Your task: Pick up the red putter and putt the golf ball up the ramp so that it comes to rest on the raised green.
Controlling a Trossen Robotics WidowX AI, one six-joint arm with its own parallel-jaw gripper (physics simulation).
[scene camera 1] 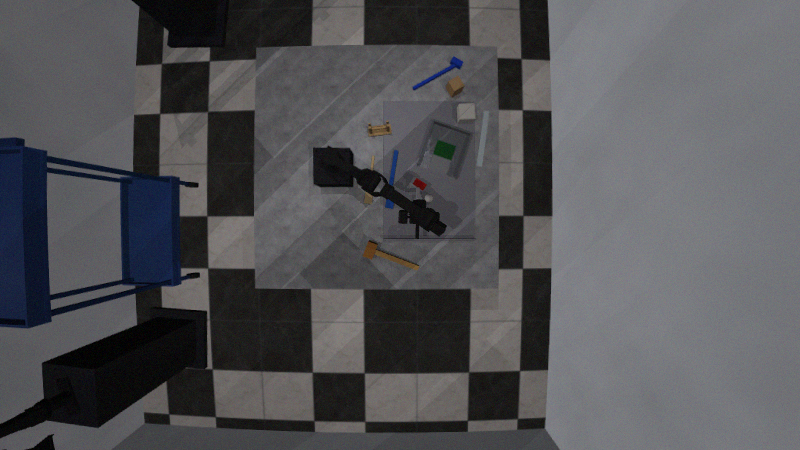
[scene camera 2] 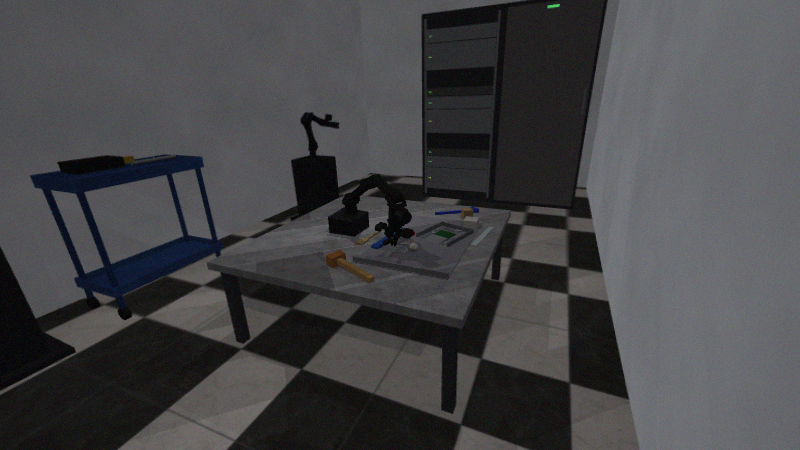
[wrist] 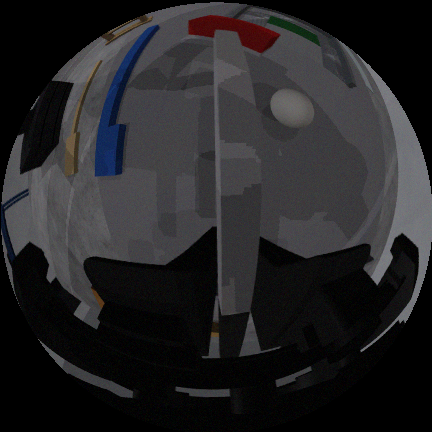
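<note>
The red putter's head is at the far end of its pale grey shaft. My gripper is shut on the shaft, low over the grey board. The white golf ball is on the board, right of the shaft in the wrist view, apart from the head. In scene camera 1 it is below and right of the head. The green is farther up and right, within grey walls. The ramp surface is hard to make out.
A blue putter and a tan one lie left of the gripper. An orange mallet lies near the board. A wooden rack, pale strip, white block, wooden block and blue mallet are farther off.
</note>
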